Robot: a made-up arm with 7 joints. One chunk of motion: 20 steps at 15 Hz.
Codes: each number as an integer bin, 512 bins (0 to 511) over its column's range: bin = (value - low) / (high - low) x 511, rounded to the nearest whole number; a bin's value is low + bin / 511 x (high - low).
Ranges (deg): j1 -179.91..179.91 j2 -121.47..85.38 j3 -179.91..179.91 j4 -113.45..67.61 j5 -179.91..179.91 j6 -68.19..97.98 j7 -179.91..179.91
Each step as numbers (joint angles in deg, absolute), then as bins.
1 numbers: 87.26 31.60 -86.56 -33.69 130.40 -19.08 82.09
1 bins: 379 378 133 225 441 151 372
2 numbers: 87.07 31.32 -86.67 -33.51 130.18 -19.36 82.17
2 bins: 379 377 132 226 440 150 372
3 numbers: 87.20 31.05 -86.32 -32.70 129.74 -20.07 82.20
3 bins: 379 377 133 228 440 148 372
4 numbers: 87.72 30.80 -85.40 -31.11 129.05 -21.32 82.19
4 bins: 380 376 134 232 439 144 372
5 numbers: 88.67 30.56 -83.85 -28.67 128.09 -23.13 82.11
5 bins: 381 376 136 239 437 139 372
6 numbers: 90.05 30.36 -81.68 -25.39 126.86 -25.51 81.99
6 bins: 383 375 140 249 436 131 372
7 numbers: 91.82 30.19 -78.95 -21.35 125.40 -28.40 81.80
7 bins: 386 375 143 260 434 122 372
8 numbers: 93.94 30.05 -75.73 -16.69 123.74 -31.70 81.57
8 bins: 389 374 148 273 431 112 371
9 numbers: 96.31 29.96 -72.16 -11.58 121.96 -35.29 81.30
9 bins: 392 374 153 288 429 101 371
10 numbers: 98.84 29.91 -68.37 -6.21 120.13 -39.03 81.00
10 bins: 396 374 158 303 426 90 371
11 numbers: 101.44 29.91 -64.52 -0.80 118.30 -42.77 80.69
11 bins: 400 374 164 318 424 78 370
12 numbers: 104.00 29.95 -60.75 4.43 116.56 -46.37 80.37
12 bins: 403 374 169 333 421 67 370
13 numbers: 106.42 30.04 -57.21 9.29 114.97 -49.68 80.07
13 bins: 407 374 174 346 419 57 369
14 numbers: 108.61 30.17 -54.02 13.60 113.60 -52.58 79.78
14 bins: 410 375 179 359 417 48 369
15 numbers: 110.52 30.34 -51.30 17.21 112.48 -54.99 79.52
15 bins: 412 375 183 369 415 41 368
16 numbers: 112.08 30.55 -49.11 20.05 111.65 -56.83 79.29
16 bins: 415 376 186 377 414 35 368
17 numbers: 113.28 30.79 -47.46 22.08 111.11 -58.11 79.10
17 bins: 416 376 188 383 413 31 368
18 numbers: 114.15 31.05 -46.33 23.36 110.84 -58.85 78.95
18 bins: 418 377 190 386 413 29 368
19 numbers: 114.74 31.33 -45.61 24.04 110.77 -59.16 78.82
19 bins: 418 377 191 388 413 28 367
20 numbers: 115.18 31.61 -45.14 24.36 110.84 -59.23 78.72
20 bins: 419 378 191 389 413 28 367
